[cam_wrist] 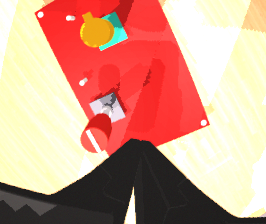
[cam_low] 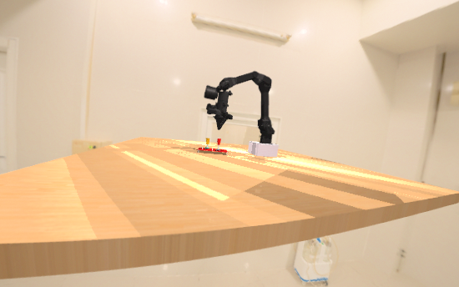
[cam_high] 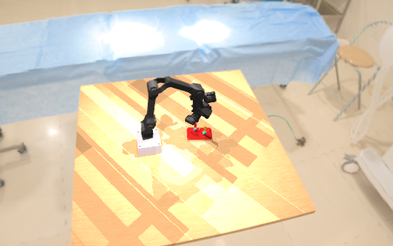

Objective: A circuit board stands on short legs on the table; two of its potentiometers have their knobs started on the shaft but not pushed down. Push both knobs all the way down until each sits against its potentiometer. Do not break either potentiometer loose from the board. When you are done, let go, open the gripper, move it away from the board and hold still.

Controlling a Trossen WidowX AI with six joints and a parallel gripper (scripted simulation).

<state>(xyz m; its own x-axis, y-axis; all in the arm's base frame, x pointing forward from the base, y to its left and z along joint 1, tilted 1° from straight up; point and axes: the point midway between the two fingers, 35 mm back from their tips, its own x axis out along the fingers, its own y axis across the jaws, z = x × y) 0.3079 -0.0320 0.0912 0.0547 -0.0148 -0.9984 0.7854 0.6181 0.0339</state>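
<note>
My gripper tip is now 1 cm short of the red knob, 3 cm to the right of it and 6 cm above it. From my gripper tip the other things lie so: yellow knob (5 cm ahead, 1 cm to the right, 7 cm below).
</note>
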